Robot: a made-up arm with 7 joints. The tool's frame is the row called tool. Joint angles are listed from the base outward.
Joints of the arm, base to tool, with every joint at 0 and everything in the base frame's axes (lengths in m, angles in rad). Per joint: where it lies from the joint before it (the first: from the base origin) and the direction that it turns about. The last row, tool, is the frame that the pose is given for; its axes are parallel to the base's.
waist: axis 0 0.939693 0.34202 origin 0.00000 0.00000 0.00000
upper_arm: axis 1 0 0 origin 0.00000 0.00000 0.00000
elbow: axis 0 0 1 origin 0.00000 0.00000 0.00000
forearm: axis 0 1 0 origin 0.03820 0.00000 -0.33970
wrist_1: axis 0 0 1 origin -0.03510 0.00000 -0.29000
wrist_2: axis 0 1 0 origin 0.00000 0.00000 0.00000
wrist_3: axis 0 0 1 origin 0.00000 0.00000 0.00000
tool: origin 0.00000 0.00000 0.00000
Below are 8 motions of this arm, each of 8 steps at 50 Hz.
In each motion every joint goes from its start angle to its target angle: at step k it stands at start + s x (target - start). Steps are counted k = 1, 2, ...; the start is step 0. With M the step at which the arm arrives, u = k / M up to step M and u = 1 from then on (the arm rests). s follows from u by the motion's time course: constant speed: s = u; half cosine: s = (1 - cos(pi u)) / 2; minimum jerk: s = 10 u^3 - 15 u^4 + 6 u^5.
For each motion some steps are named. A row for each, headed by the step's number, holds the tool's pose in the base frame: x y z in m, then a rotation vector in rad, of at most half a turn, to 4 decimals.
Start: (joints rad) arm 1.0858 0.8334 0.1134 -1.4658 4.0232 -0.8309 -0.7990
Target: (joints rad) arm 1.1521 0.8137 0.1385 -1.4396 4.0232 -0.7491 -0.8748
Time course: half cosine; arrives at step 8
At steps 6, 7, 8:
6: -0.1840 0.3589 -0.3314 0.4782 -0.1750 2.7519
7: -0.1880 0.3588 -0.3300 0.4793 -0.1808 2.7480
8: -0.1894 0.3588 -0.3296 0.4797 -0.1828 2.7466

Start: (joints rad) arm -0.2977 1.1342 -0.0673 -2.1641 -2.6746 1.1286 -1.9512
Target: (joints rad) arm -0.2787 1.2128 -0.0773 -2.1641 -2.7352 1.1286 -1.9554
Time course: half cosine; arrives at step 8
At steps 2, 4, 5, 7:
2: 0.3310 0.1479 -0.0162 -1.8677 -1.9523 -1.1156
4: 0.3296 0.1511 -0.0143 -1.8244 -1.9305 -1.1507
5: 0.3288 0.1528 -0.0133 -1.8011 -1.9182 -1.1693
7: 0.3278 0.1552 -0.0118 -1.7684 -1.9003 -1.1953

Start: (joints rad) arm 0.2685 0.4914 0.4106 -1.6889 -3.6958 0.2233 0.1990
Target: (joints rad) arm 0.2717 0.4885 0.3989 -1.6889 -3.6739 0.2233 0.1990
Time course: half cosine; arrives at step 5
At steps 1, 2, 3, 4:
1: 0.2076 0.3001 -0.3030 -1.7660 -1.1042 1.6604
2: 0.2076 0.2992 -0.3039 -1.7707 -1.0975 1.6644
3: 0.2076 0.2982 -0.3049 -1.7765 -1.0893 1.6694
4: 0.2075 0.2973 -0.3058 -1.7812 -1.0826 1.6735

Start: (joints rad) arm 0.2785 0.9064 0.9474 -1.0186 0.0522 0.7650 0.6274
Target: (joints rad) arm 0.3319 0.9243 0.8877 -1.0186 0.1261 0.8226 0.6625
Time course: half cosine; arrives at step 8
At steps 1, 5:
1: 0.0592 0.5545 -0.1797 0.8999 -0.7466 1.3018
5: 0.0552 0.5540 -0.1825 0.8786 -0.6962 1.3218

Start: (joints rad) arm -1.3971 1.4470 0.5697 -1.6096 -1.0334 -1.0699 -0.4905
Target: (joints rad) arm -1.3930 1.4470 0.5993 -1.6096 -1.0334 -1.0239 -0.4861
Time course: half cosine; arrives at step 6
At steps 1, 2, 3, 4, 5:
1: 0.0548 0.2875 0.3937 -2.1361 0.3662 0.5670
2: 0.0535 0.2884 0.3932 -2.1453 0.3701 0.5557
3: 0.0517 0.2896 0.3925 -2.1578 0.3754 0.5402
4: 0.0500 0.2909 0.3918 -2.1702 0.3807 0.5246
5: 0.0487 0.2918 0.3913 -2.1792 0.3846 0.5131

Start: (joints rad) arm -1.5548 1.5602 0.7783 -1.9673 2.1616 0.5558 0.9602
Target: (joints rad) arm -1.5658 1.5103 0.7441 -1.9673 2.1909 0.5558 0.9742
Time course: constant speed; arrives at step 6
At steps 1, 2, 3, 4, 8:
1: -0.1111 0.2246 0.3267 -1.8377 -1.7123 -1.2220
2: -0.1076 0.2247 0.3279 -1.8486 -1.6937 -1.2195
3: -0.1041 0.2248 0.3290 -1.8593 -1.6749 -1.2171
4: -0.1006 0.2247 0.3300 -1.8699 -1.6561 -1.2147
8: -0.0936 0.2246 0.3322 -1.8905 -1.6182 -1.2099

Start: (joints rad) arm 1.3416 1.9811 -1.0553 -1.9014 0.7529 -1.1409 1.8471
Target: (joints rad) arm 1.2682 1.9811 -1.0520 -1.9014 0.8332 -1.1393 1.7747
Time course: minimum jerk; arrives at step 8
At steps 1, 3, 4, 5, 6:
1: -0.2208 0.3515 -0.1017 -0.6413 0.2157 1.4751
3: -0.2164 0.3530 -0.1058 -0.6438 0.1822 1.4586
4: -0.2126 0.3542 -0.1093 -0.6457 0.1533 1.4444
5: -0.2087 0.3555 -0.1127 -0.6474 0.1244 1.4302
6: -0.2057 0.3564 -0.1153 -0.6485 0.1025 1.4194

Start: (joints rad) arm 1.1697 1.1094 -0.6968 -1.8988 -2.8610 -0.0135 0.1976
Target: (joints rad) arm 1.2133 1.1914 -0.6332 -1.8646 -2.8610 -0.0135 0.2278
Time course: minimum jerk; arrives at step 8
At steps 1, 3, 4, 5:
1: -0.2214 0.1645 -0.3273 -0.2320 0.4925 2.7565
3: -0.2224 0.1757 -0.3235 -0.2051 0.4612 2.7560
4: -0.2229 0.1854 -0.3201 -0.1822 0.4343 2.7548
5: -0.2232 0.1950 -0.3165 -0.1597 0.4076 2.7530

